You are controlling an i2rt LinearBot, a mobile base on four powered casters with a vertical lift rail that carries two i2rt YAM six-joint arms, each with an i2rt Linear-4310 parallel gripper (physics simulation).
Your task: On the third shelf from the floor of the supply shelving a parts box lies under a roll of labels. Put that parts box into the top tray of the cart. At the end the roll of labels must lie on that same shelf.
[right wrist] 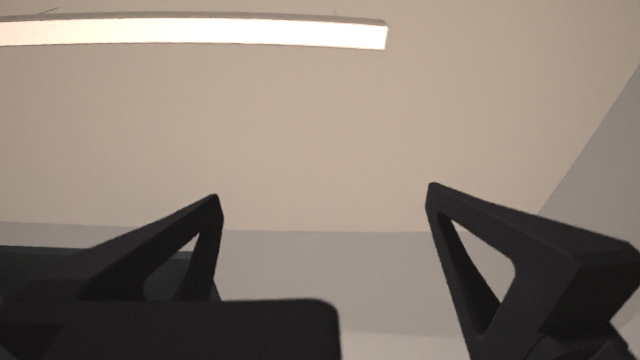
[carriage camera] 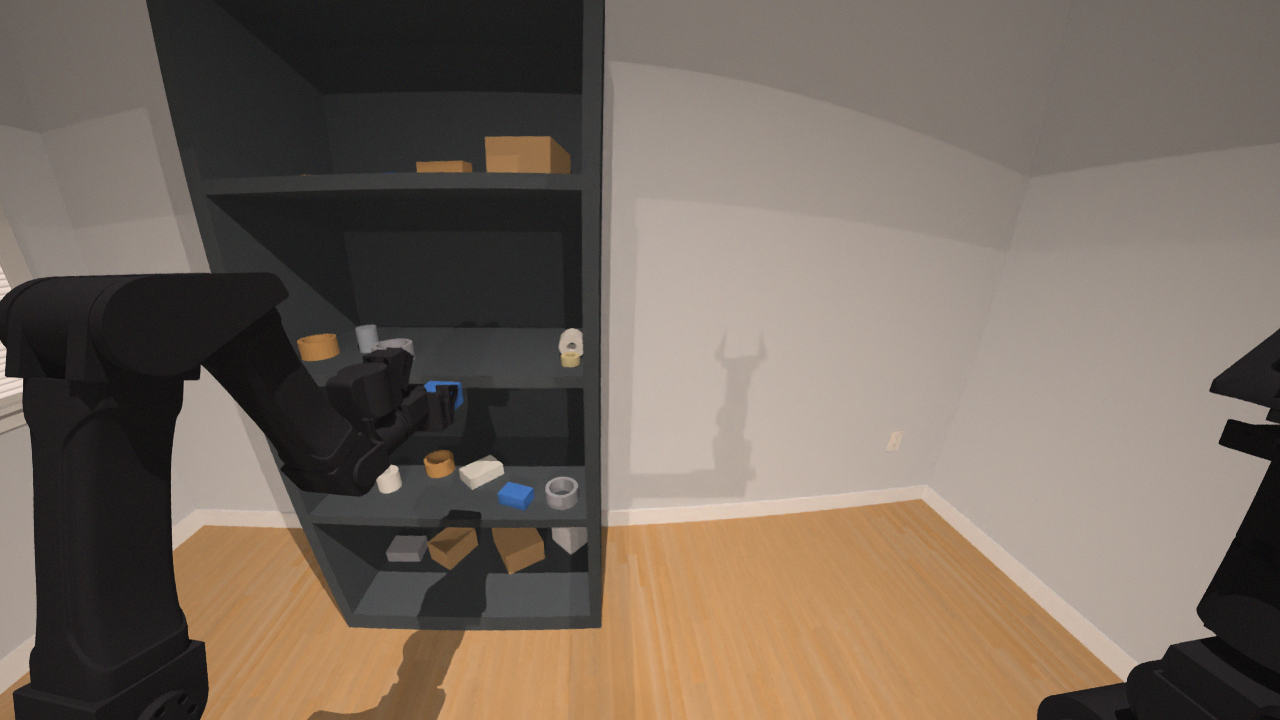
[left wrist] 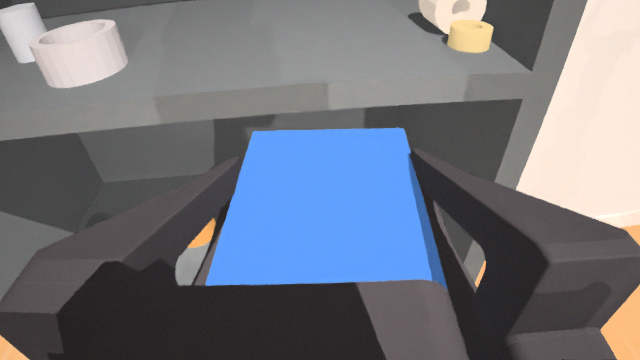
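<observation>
My left gripper is shut on a blue parts box. It holds the box in front of the shelving, just below the front edge of the third shelf. A white roll, which looks like the roll of labels, lies on its side on that shelf at the right end. A small yellow roll is in front of it. My right gripper is open and empty, away from the shelving. The cart does not show in these views.
The third shelf also bears an orange ring, a grey-white cylinder and a pale ring. The shelf below holds another blue box, a white box and several rolls. The shelving's right side panel stands beside the wall.
</observation>
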